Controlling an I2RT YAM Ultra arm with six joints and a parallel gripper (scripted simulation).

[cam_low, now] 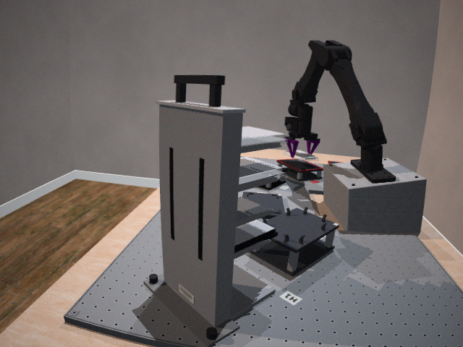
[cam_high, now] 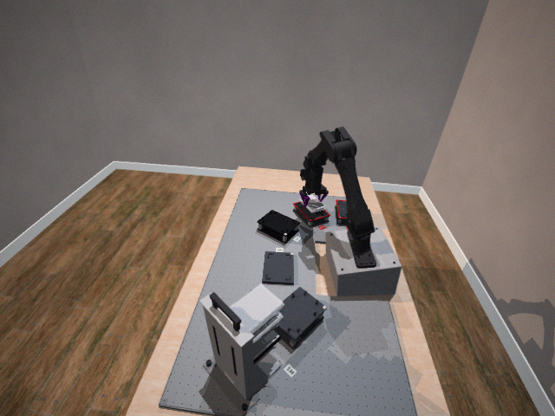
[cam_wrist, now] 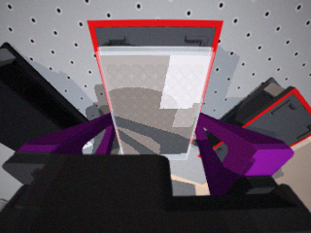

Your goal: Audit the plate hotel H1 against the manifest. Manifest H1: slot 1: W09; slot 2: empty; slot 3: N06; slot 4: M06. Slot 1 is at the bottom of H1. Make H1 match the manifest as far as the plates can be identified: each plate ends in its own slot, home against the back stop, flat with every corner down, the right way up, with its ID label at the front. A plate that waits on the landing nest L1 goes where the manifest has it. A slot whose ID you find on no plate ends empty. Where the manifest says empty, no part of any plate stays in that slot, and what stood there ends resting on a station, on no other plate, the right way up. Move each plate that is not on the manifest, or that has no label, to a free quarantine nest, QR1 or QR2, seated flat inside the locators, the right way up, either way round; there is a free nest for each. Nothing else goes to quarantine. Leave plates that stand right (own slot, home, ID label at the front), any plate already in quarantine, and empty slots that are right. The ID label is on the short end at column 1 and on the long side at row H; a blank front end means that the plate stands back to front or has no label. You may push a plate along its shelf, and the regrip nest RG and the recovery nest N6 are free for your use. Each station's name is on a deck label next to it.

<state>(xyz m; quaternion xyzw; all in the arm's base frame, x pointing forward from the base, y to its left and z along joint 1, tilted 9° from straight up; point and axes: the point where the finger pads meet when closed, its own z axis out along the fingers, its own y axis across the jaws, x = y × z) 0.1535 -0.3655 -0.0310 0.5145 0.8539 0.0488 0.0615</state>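
My hand is 40 mm above the red-rimmed nest. Round my hand: red-edged nest 190 mm behind, 10 mm to the right, 40 mm below; then black raised nest 170 mm ahead, 120 mm to the left, 30 mm below; then dark plate 230 mm ahead, 740 mm to the left, 30 mm above.
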